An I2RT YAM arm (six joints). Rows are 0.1 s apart.
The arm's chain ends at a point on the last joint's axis. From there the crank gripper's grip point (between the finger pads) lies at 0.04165 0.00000 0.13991 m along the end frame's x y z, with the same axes.
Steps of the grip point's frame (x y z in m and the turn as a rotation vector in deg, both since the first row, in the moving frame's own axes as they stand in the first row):
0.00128 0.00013 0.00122 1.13 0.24 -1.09
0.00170 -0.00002 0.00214 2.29 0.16 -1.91
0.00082 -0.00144 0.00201 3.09 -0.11 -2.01
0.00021 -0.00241 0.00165 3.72 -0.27 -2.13
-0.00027 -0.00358 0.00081 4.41 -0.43 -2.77
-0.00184 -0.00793 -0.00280 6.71 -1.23 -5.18
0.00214 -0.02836 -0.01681 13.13 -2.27 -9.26
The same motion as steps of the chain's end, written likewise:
0.00073 0.00369 0.00143 1.13 0.24 -1.09
0.00143 0.00696 0.00240 2.29 0.16 -1.91
0.00125 0.00756 0.00217 3.09 -0.11 -2.01
0.00107 0.00821 0.00180 3.72 -0.27 -2.13
0.00109 0.00917 0.00099 4.41 -0.43 -2.77
0.00207 0.01206 -0.00248 6.71 -1.23 -5.18
0.01076 0.00966 -0.01391 13.13 -2.27 -9.26

